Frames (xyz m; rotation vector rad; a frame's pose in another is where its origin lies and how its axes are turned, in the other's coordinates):
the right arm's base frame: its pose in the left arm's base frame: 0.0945 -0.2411 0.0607 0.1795 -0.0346 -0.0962
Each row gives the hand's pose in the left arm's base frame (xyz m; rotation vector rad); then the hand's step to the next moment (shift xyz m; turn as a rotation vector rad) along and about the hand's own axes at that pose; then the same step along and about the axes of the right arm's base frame.
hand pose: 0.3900 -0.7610 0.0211 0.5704 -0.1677 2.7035
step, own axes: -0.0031 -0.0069 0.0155 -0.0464 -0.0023 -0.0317
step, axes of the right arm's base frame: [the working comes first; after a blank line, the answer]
step, axes of the left arm's base frame: 0.0109 0.0024 0.0131 0.0287 -0.0073 -0.0478

0.0110 0.0057 0.0120 0.0280 -0.0131 -0.0470
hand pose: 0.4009 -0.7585 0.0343 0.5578 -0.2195 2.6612
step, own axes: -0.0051 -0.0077 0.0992 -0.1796 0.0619 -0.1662
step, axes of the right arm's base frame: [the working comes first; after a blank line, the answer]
step, axes of the left arm's base frame: 0.0422 -0.0180 0.0884 0.0657 -0.0820 -0.2295

0.0461 0.0022 0.0883 0.0675 -0.1155 -0.2140
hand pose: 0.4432 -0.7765 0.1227 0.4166 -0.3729 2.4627
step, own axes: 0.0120 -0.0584 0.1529 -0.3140 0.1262 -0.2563
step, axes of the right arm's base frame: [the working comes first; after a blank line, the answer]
step, axes of the left arm's base frame: 0.0579 -0.0030 0.1535 0.1110 -0.1696 -0.3730

0.0619 0.0300 0.1490 0.1176 -0.2229 -0.3416
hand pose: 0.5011 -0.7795 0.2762 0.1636 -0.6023 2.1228
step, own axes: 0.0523 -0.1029 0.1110 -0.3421 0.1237 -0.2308
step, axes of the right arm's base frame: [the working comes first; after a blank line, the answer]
step, axes of the left arm's base frame: 0.0399 0.0350 0.1511 0.1269 -0.2013 -0.3591

0.0401 0.0651 0.1407 0.1369 -0.2500 -0.3231
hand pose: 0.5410 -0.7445 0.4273 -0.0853 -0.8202 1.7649
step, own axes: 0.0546 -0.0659 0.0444 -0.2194 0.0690 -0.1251
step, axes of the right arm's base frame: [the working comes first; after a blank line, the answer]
step, axes of the left arm's base frame: 0.0141 0.0343 0.0890 0.0796 -0.1388 -0.2072

0.0129 0.0509 0.0809 0.0876 -0.1659 -0.1827
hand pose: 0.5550 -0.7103 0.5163 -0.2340 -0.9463 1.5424
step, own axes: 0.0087 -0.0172 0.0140 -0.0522 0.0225 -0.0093
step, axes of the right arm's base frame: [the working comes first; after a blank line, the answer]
step, axes of the left arm's base frame: 0.0017 0.0004 0.0238 0.0014 -0.0412 -0.0402

0.0023 0.0049 0.0232 0.0044 -0.0474 -0.0324
